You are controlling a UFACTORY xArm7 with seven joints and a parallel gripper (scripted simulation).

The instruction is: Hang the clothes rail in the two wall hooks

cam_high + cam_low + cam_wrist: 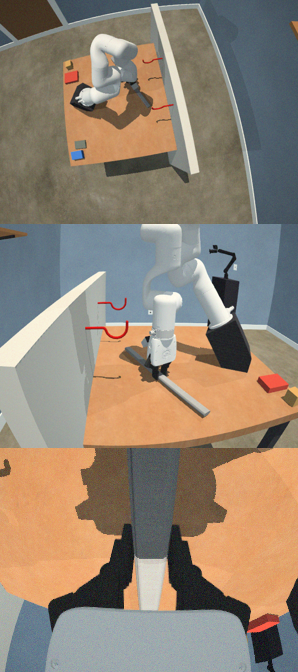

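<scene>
Now: hand 1 cm above the grey clothes rail. The rest, counted from my hand: white wall (23 cm below, 23 cm ahead, 20 cm to the right); then red block (43 cm behind, 26 cm to the left, 2 cm below); then tan block (41 cm behind, 38 cm to the left).
</scene>
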